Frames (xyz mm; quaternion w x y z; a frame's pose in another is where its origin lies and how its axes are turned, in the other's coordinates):
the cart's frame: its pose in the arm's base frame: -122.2 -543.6 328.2 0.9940 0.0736 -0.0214 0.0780
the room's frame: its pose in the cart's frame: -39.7 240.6 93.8 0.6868 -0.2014 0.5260 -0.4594
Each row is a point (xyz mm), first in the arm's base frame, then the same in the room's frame.
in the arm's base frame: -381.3 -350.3 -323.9
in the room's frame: 490.2 432.2 -457.3
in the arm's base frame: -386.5 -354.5 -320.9
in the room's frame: 490.5 425.6 -460.5
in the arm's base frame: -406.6 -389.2 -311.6
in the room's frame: 506.6 389.3 -471.2
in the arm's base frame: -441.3 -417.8 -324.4
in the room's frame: 530.0 366.3 -504.5
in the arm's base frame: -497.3 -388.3 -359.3
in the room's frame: 521.1 388.7 -572.7
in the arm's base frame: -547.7 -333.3 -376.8
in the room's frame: 483.1 418.6 -632.1
